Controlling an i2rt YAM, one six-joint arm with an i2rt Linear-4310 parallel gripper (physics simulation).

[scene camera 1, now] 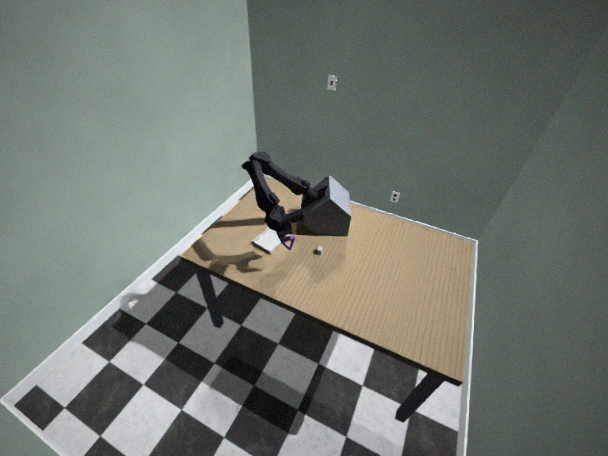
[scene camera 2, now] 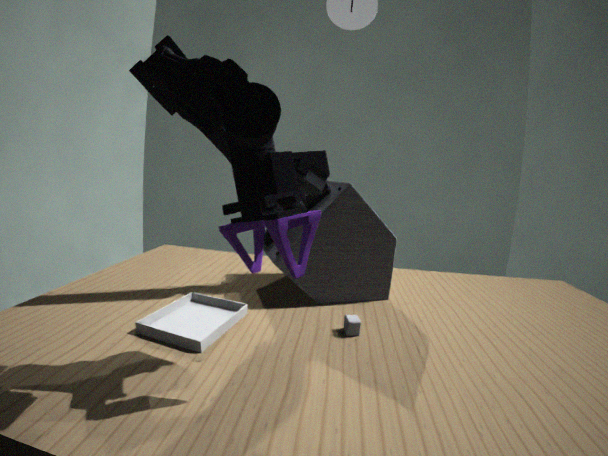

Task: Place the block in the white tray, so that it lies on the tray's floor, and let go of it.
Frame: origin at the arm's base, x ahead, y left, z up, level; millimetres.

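Seen in the pictures: gripper, fingertip midpoint: [scene camera 1: 287,244] [scene camera 2: 275,274]; arm's base at its link origin: [scene camera 1: 314,197].
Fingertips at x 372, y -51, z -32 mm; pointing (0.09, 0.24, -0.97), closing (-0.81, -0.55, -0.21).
Pixels of each thing's top centre, then the offset from my fingertips to it.
- small pale grey block at its top centre: [scene camera 2: 352,317] [scene camera 1: 320,248] dy +146, dx -134, dz -118 mm
- white tray at its top centre: [scene camera 2: 195,312] [scene camera 1: 271,237] dy -138, dx -146, dz -127 mm
A small pale grey block [scene camera 1: 319,250] [scene camera 2: 352,325] stands on the wooden table, to the right of the tray and apart from it. The white tray [scene camera 1: 261,247] [scene camera 2: 167,336] is a shallow square with low walls, and no block shows in it. My gripper [scene camera 1: 288,244] [scene camera 2: 277,274] has purple triangular fingers. They stand wide apart, pointing down, with nothing between them. The gripper is open above the table, and in the scene camera 2 view it appears between the tray and the block, higher than both. In the scene camera 1 view the arm and gripper cover part of the tray's edge.
A large dark angular housing [scene camera 1: 327,217] [scene camera 2: 350,250] stands on the table at the arm's base, behind the block. The black arm [scene camera 1: 260,182] [scene camera 2: 215,95] rises over the tray side. The table's front edge [scene camera 1: 320,326] lies beyond the tray and block, above a checkered floor.
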